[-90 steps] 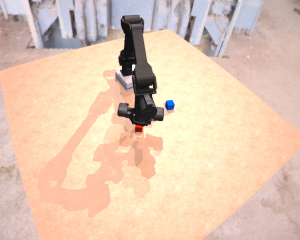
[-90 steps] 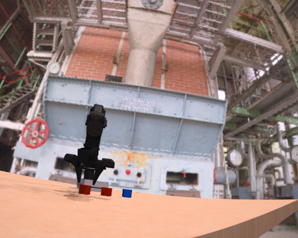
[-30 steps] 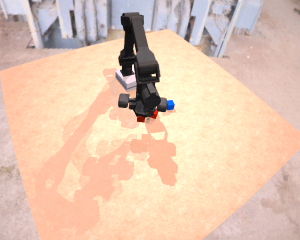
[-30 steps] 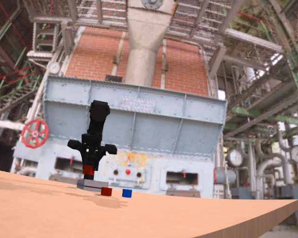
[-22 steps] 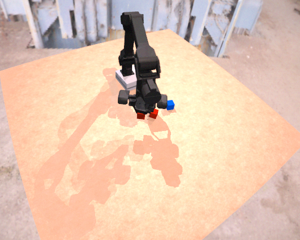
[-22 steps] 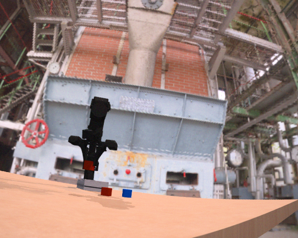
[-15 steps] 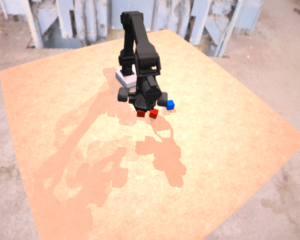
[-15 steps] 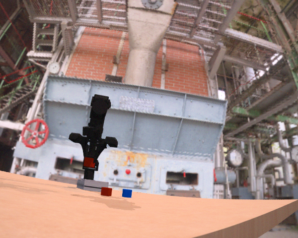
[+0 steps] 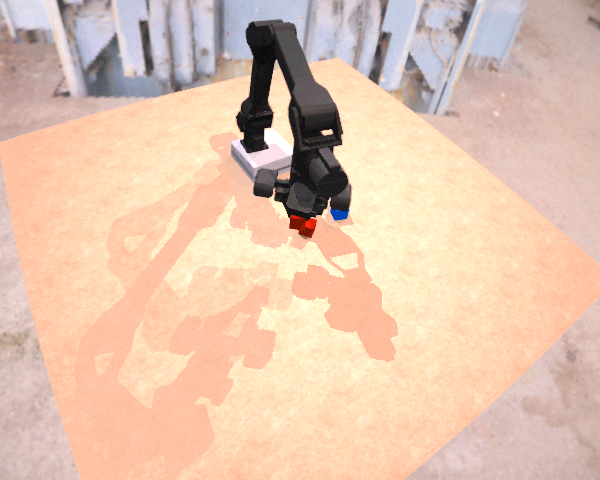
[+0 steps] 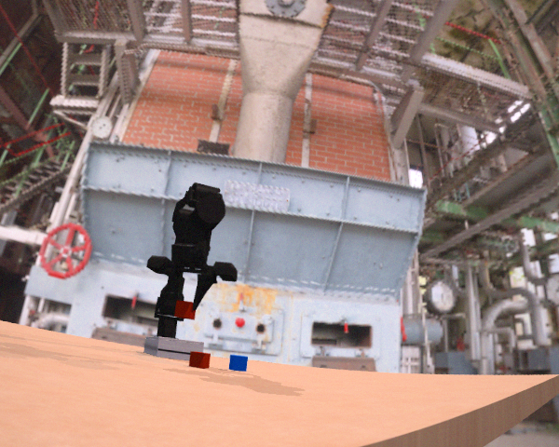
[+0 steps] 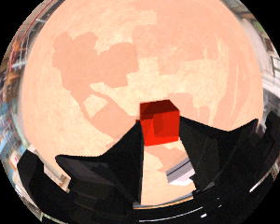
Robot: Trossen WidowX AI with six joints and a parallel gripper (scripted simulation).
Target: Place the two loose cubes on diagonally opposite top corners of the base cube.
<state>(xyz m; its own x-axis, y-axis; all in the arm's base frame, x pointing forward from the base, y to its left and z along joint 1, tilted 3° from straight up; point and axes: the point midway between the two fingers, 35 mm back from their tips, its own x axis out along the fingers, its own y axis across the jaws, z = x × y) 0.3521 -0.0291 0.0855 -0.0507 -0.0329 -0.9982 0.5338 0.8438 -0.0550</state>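
Now: the blue cube 16 cm to the left of my gripper tip, 10 cm below it and 7 cm behind it.
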